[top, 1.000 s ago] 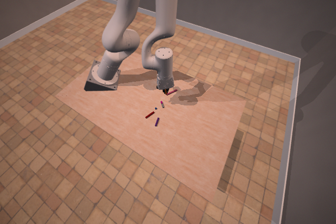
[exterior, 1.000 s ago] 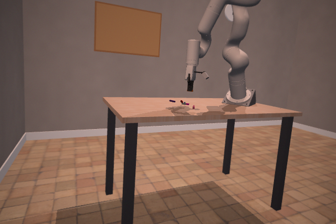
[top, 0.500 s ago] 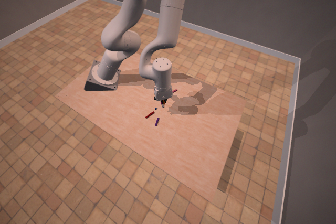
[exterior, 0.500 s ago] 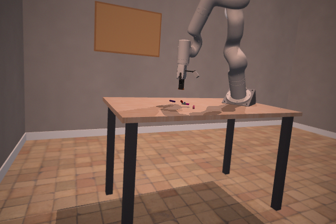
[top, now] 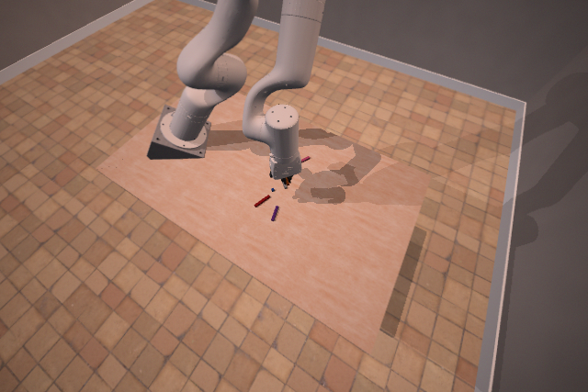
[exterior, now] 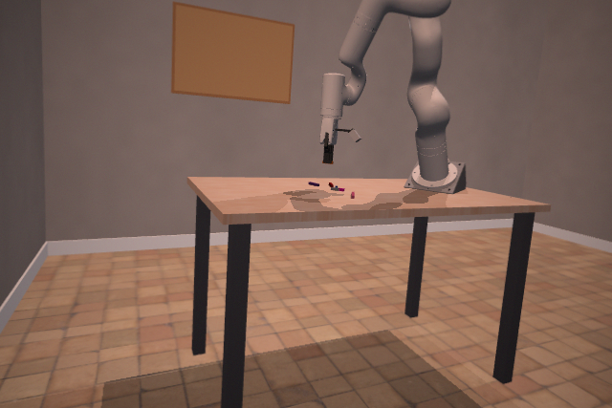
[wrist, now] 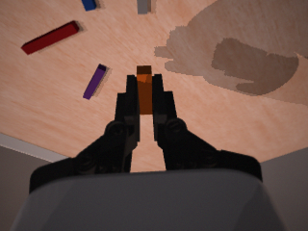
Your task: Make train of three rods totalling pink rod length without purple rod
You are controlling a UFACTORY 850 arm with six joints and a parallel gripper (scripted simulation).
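Now: the grey rod 30 mm behind my hand, 20 mm to the left of it and 120 mm below it. The rest, counted from my hand: blue rod (50 mm behind, 30 mm to the right, 120 mm below); magenta rod (50 mm behind, 30 mm to the left, 120 mm below); orange rod (20 mm below).
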